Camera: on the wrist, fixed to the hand. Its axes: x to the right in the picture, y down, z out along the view.
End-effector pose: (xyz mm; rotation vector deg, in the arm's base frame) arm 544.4 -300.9 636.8 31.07 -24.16 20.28
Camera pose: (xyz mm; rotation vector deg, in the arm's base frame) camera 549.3 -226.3 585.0 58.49 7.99 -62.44
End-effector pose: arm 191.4 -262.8 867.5 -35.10 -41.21 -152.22
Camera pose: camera 183.3 -336.2 814.5 -6.43 63.83 100.59
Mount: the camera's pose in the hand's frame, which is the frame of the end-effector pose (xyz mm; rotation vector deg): -4.5 35.9 -83.4 18.53 -0.24 -88.91
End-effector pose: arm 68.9 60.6 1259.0 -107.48 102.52 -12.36
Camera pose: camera -1.9 43.6 1313.4 -143.38 -4.92 -53.04
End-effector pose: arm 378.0 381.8 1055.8 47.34 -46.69 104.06
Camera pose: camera 330.6 435.7 1000.0 66.29 13.34 29.35
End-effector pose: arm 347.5 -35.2 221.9 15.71 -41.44 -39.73
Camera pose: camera 419.7 -5.5 175.4 67.75 -29.71 -116.44
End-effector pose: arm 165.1 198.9 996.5 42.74 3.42 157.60
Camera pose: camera 117.5 166.2 926.3 24.00 42.08 71.37
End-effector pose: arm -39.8 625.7 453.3 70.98 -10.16 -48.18
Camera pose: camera 19.4 694.6 456.8 90.85 45.53 -125.07
